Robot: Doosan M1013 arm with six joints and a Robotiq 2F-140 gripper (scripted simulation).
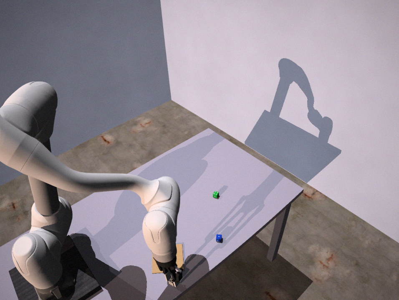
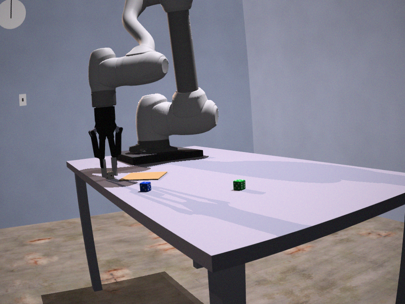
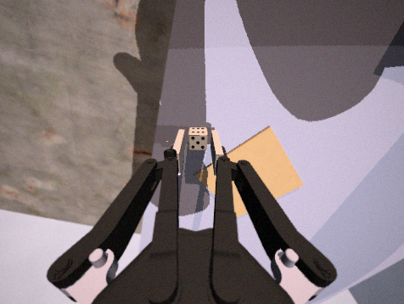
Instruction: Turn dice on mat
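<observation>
Now: hand 3 cm above the white die. Also, from my hand: green die 47 cm ahead, 23 cm to the left, 3 cm below; then tan mat 11 cm to the left, 6 cm ahead, 4 cm below; then blue die 30 cm ahead, 3 cm to the left, 3 cm below.
</observation>
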